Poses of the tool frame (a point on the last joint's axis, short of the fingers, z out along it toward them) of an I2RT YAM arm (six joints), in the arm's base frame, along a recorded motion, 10 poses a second.
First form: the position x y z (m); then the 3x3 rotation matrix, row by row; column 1 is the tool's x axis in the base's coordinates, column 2 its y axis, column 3 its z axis. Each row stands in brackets.
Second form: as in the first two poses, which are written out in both.
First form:
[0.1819 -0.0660 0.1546], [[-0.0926 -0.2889 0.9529], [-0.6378 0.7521 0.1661], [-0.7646 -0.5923 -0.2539]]
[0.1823 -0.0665 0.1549], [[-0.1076 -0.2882 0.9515], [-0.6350 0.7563 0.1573], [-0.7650 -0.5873 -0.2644]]
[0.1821 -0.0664 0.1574], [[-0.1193 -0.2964 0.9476], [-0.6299 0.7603 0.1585], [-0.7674 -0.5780 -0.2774]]
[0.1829 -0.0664 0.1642], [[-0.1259 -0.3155 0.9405], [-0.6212 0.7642 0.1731], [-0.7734 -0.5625 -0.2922]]
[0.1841 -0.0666 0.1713], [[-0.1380 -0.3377 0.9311], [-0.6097 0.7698 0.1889], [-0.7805 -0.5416 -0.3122]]
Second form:
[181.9 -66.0 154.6], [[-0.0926 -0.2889 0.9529], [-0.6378 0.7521 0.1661], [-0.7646 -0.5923 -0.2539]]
[182.3 -66.5 154.9], [[-0.1076 -0.2882 0.9515], [-0.6350 0.7563 0.1573], [-0.7650 -0.5873 -0.2644]]
[182.1 -66.4 157.4], [[-0.1193 -0.2964 0.9476], [-0.6299 0.7603 0.1585], [-0.7674 -0.5780 -0.2774]]
[182.9 -66.4 164.2], [[-0.1259 -0.3155 0.9405], [-0.6212 0.7642 0.1731], [-0.7734 -0.5625 -0.2922]]
[184.1 -66.6 171.3], [[-0.1380 -0.3377 0.9311], [-0.6097 0.7698 0.1889], [-0.7805 -0.5416 -0.3122]]

